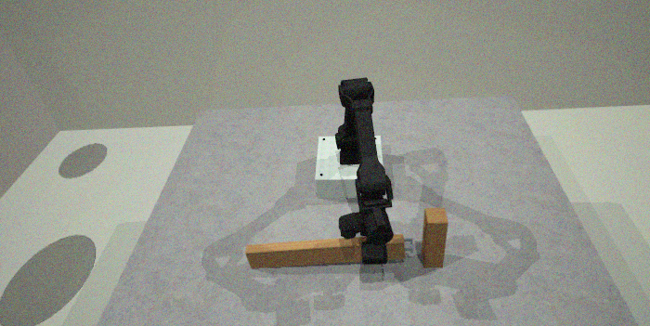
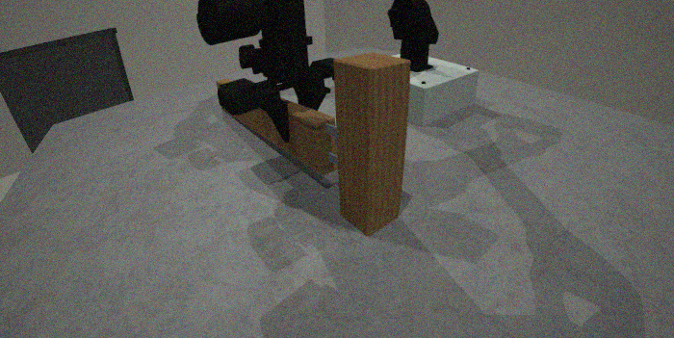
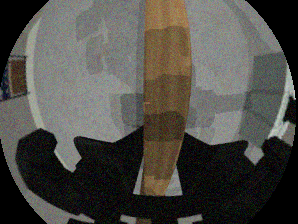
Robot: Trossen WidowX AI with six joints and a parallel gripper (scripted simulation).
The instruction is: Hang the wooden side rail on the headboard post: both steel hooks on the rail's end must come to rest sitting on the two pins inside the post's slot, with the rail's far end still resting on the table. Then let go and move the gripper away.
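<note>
The headboard post lies 16 cm to the left of my gripper tip and 4 cm above it.
</note>
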